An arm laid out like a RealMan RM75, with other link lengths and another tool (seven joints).
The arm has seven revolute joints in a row. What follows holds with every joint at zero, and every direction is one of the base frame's. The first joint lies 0.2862 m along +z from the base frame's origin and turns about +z. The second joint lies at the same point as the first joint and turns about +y. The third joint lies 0.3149 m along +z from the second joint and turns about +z. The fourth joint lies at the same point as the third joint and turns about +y. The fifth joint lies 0.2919 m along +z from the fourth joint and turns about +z. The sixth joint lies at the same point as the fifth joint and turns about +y. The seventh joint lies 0.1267 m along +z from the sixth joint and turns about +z. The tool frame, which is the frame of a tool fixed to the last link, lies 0.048 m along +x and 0.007 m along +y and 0.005 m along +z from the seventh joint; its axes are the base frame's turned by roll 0.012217, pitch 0 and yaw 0.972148 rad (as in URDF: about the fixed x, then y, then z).
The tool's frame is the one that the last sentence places.
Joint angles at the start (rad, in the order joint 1, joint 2, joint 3, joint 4, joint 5, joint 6, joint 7):
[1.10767 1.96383 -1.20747 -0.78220 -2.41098 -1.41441 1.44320]
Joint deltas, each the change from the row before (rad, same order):
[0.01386 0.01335 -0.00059 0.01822 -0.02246 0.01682 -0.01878]
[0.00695 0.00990 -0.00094 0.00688 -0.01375 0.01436 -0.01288]
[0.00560 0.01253 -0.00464 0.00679 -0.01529 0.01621 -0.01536]
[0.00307 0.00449 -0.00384 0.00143 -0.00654 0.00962 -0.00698]
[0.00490 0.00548 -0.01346 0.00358 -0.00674 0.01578 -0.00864]
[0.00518 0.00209 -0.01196 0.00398 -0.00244 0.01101 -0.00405]
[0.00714 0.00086 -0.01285 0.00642 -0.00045 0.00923 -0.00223]
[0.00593 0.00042 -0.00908 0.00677 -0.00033 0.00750 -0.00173]
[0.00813 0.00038 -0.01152 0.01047 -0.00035 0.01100 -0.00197]
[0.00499 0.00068 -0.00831 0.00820 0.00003 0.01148 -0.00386]
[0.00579 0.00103 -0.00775 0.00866 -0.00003 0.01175 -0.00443]
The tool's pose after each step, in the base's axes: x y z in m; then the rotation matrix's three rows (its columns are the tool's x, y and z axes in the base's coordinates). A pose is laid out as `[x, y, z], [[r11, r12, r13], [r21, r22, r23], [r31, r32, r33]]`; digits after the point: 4 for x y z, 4 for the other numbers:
[0.1327, 0.5804, 0.0359], [[0.8418, -0.4597, 0.2831], [-0.5210, -0.8292, 0.2027], [0.1416, -0.3181, -0.9374]]
[0.1302, 0.5814, 0.0304], [[0.8501, -0.4406, 0.2884], [-0.5048, -0.8377, 0.2084], [0.1497, -0.3228, -0.9346]]
[0.1281, 0.5817, 0.0232], [[0.8593, -0.4171, 0.2960], [-0.4851, -0.8482, 0.2130], [0.1622, -0.3266, -0.9311]]
[0.1262, 0.5825, 0.0207], [[0.8648, -0.4031, 0.2992], [-0.4735, -0.8532, 0.2190], [0.1670, -0.3311, -0.9287]]
[0.1233, 0.5834, 0.0163], [[0.8726, -0.3800, 0.3068], [-0.4548, -0.8612, 0.2270], [0.1780, -0.3376, -0.9243]]
[0.1206, 0.5843, 0.0134], [[0.8775, -0.3638, 0.3126], [-0.4420, -0.8664, 0.2325], [0.1862, -0.3421, -0.9210]]
[0.1176, 0.5851, 0.0107], [[0.8811, -0.3493, 0.3188], [-0.4307, -0.8712, 0.2357], [0.1954, -0.3449, -0.9181]]
[0.1156, 0.5858, 0.0086], [[0.8832, -0.3394, 0.3236], [-0.4231, -0.8743, 0.2378], [0.2022, -0.3470, -0.9158]]
[0.1134, 0.5868, 0.0058], [[0.8855, -0.3273, 0.3298], [-0.4142, -0.8777, 0.2411], [0.2106, -0.3501, -0.9127]]
[0.1122, 0.5878, 0.0035], [[0.8881, -0.3168, 0.3330], [-0.4061, -0.8801, 0.2458], [0.2153, -0.3535, -0.9103]]
[0.1106, 0.5888, 0.0011], [[0.8910, -0.3057, 0.3357], [-0.3973, -0.8829, 0.2505], [0.2198, -0.3565, -0.9081]]

